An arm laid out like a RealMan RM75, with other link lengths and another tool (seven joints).
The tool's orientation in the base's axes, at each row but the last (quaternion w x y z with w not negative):
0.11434 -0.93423 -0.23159 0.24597
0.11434 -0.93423 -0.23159 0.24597
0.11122 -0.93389 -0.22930 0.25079
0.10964 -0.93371 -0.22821 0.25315
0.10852 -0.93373 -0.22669 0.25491
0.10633 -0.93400 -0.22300 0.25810
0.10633 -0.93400 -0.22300 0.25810
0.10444 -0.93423 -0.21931 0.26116
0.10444 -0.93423 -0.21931 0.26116
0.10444 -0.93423 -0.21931 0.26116
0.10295 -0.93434 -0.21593 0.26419
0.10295 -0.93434 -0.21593 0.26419
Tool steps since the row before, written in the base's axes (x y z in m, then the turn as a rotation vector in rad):
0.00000 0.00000 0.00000 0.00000 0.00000 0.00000
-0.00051 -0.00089 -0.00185 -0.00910 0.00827 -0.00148
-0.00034 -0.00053 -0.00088 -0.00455 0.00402 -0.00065
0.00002 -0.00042 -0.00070 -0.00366 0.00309 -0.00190
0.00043 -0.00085 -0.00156 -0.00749 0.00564 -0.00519
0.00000 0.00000 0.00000 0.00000 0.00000 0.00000
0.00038 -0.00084 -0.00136 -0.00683 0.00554 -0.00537
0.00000 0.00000 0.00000 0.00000 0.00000 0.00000
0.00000 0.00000 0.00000 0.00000 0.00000 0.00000
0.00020 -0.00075 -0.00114 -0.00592 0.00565 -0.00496
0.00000 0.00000 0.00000 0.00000 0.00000 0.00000
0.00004 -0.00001 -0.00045 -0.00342 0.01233 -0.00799
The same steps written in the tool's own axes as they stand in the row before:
0.00000 0.00000 0.00000 0.00000 0.00000 0.00000
-0.00008 0.00119 0.00175 -0.00238 -0.01011 0.00675
-0.00015 0.00062 0.00087 -0.00128 -0.00498 0.00329
0.00011 0.00060 0.00055 -0.00052 -0.00344 0.00380
0.00059 0.00140 0.00102 -0.00083 -0.00603 0.00882
0.00000 0.00000 0.00000 0.00000 0.00000 0.00000
0.00049 0.00130 0.00088 -0.00029 -0.00565 0.00861
0.00000 0.00000 0.00000 0.00000 0.00000 0.00000
0.00000 0.00000 0.00000 0.00000 0.00000 0.00000
0.00031 0.00109 0.00079 0.00027 -0.00555 0.00779
0.00000 0.00000 0.00000 0.00000 0.00000 0.00000
0.00023 0.00016 0.00036 0.00661 -0.00966 0.00951

